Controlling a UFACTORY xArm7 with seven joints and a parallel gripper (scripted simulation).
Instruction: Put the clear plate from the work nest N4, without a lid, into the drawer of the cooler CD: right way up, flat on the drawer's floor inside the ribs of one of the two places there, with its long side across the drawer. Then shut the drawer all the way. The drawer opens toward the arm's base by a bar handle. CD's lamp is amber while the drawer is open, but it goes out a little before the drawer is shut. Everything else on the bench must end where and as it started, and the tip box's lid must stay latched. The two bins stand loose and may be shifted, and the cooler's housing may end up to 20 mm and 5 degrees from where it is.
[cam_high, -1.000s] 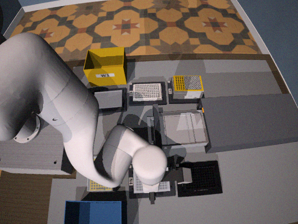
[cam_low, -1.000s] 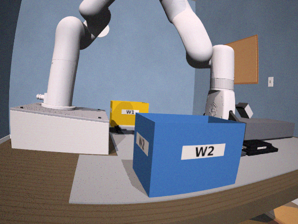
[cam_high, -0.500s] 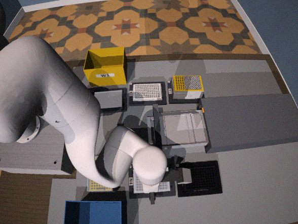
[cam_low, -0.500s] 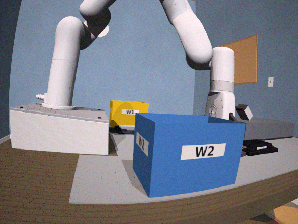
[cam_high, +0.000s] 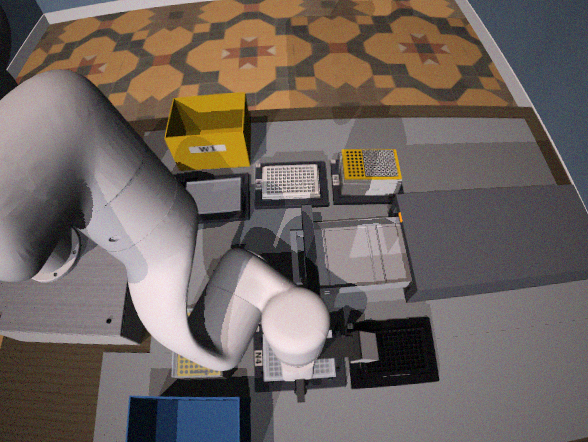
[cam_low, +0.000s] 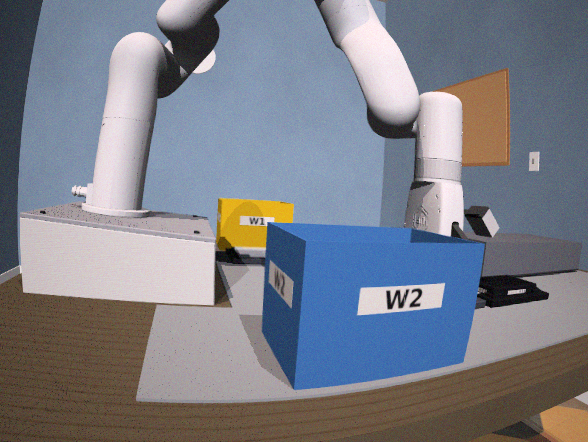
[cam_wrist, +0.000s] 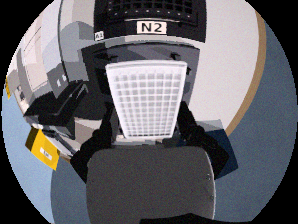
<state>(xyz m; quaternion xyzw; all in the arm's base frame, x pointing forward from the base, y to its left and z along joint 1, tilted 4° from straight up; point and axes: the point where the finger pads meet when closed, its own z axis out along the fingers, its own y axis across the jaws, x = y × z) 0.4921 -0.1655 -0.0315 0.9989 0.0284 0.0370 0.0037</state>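
My gripper is now 10 mm above the clear plate. Round my hand: blue bin W2: 170 mm behind, 150 mm to the right, 10 mm above; then cooler drawer: 140 mm ahead, 190 mm to the left, 10 mm below; then black plate: 170 mm ahead, 10 mm below.
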